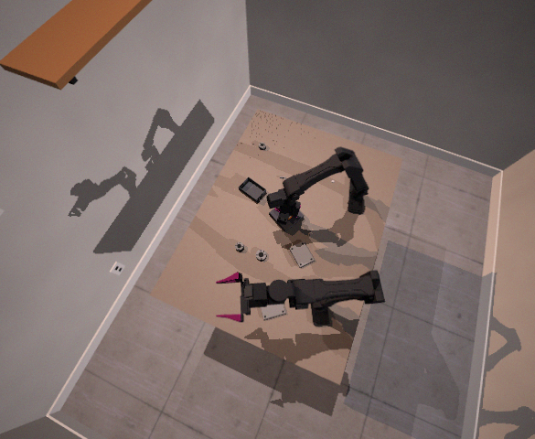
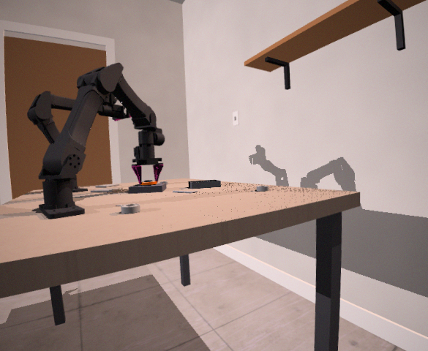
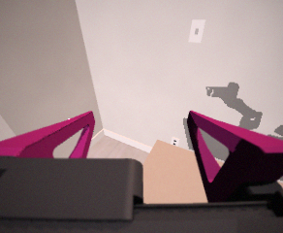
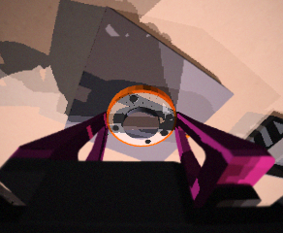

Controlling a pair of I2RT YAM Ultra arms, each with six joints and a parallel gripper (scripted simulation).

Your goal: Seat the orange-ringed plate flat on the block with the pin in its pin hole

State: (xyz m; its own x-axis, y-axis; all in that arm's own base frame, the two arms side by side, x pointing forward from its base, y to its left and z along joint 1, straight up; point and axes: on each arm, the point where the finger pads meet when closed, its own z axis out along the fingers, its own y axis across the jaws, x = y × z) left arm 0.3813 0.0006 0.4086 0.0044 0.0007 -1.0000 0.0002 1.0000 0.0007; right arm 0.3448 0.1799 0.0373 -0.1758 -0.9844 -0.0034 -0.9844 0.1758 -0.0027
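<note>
Right now the dark block is 20 mm ahead of my right hand, 10 mm to the right of it and 20 mm below it. The rest, counted from my right hand: dark tray (220 mm ahead, 60 mm to the right, 30 mm below); then L-shaped metal key (90 mm ahead, 180 mm to the right, 30 mm below).
</note>
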